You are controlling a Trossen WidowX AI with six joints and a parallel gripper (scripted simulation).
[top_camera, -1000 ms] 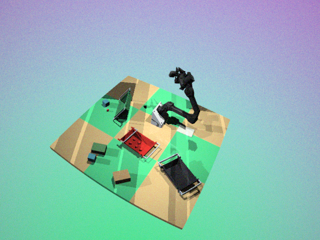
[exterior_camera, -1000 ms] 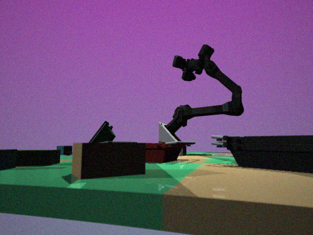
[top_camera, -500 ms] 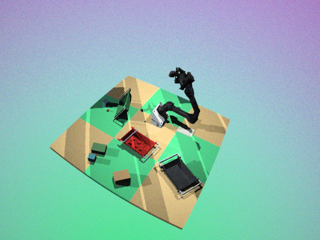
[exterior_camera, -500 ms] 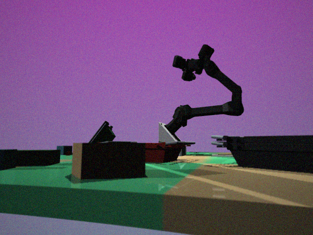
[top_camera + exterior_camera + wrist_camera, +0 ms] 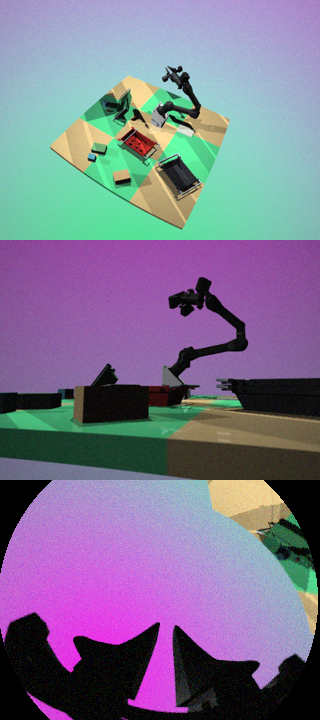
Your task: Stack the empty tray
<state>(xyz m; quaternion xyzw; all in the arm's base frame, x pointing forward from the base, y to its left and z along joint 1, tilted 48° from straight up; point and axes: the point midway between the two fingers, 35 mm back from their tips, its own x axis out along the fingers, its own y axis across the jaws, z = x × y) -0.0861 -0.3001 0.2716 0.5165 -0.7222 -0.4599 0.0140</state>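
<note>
My gripper tip is now 130 mm short of the green tray, 340 mm to the left of it and 470 mm above it. Also, from my gripper tip: tiny red cube (210 mm ahead, 450 mm to the right, 540 mm below); flat green block (650 mm ahead, 260 mm to the right, 530 mm below); white flat plate (70 mm ahead, 310 mm to the left, 540 mm below).
</note>
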